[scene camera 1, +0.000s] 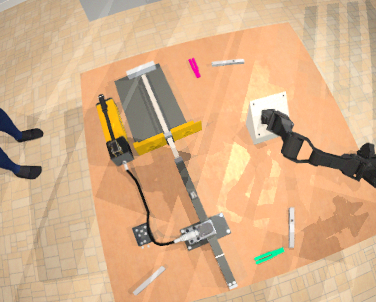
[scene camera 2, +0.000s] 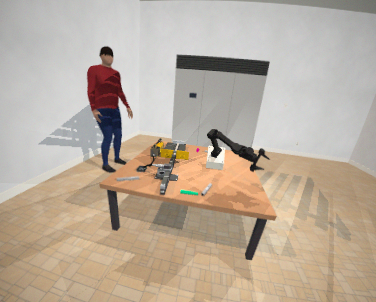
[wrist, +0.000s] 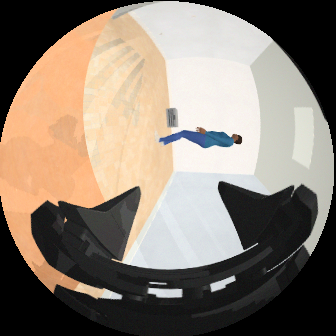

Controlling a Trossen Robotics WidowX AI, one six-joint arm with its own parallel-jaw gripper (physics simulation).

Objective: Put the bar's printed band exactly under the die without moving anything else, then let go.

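A long dark grey bar or rail runs across the left of the table. A thin white line crosses its near part; I cannot tell whether this is the printed band. A grey metal head on a dark plate stands over the rail, with the white line on its near side. The die cannot be made out under it. My gripper is open and empty, raised beyond the table's right side, far from the bar. In scene camera 1 it is partly cut off at the right edge.
The arm rises from a white box. A grey bed with a yellow fence, a yellow tool, a black cable, silver bars, a magenta clip and a green clip lie around.
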